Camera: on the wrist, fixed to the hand. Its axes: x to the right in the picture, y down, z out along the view.
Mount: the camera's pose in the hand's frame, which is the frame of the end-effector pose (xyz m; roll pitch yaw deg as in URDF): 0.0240 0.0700 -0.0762 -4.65 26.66 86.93
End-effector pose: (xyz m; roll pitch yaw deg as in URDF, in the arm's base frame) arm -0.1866 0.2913 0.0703 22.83 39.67 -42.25
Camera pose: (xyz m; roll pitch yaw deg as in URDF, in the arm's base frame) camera -0.1300 0.3670 0.0218 36.32 4.72 48.10
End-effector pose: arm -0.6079 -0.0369 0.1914 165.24 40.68 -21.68
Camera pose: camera -0.5534 -0.1105 0.2452 126.82 -28.05 -79.71
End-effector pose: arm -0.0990 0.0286 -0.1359 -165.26 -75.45 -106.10
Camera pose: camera -0.1693 0.0989 -0.0986 -107.57 -5.64 153.00
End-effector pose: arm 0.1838 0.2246 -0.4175 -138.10 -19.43 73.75
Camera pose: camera 0.2881 0.2143 -0.4001 -162.56 13.37 -8.43
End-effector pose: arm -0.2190 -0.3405 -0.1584 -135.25 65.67 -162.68
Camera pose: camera -0.2634 -0.2461 -0.1783 110.15 9.86 91.87
